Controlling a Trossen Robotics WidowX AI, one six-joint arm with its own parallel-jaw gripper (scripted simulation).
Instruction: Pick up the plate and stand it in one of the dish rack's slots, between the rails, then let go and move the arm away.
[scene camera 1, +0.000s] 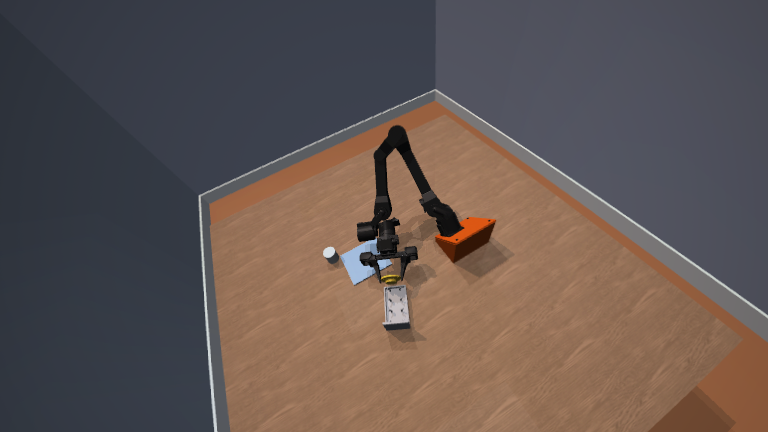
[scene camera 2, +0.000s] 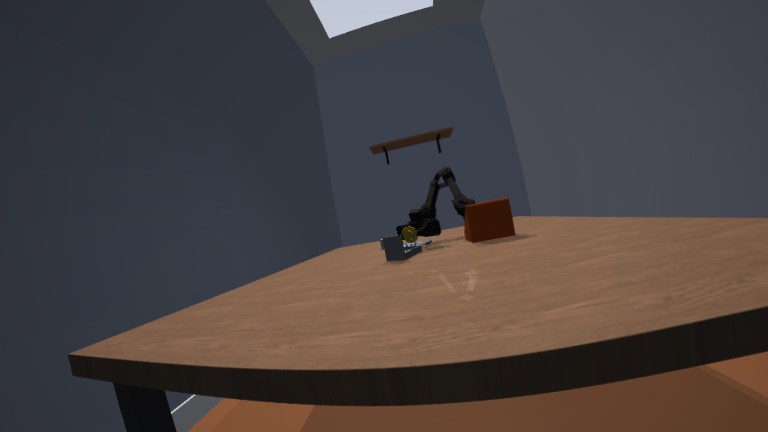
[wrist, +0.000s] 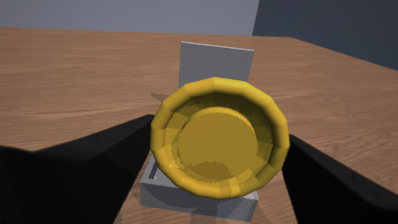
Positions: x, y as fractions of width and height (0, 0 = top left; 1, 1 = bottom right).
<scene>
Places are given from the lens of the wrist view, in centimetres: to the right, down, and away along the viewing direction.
gripper (wrist: 0.55, 0.59): 1, 1, 11
yellow plate (wrist: 0.55, 0.62): 1, 1, 10
</scene>
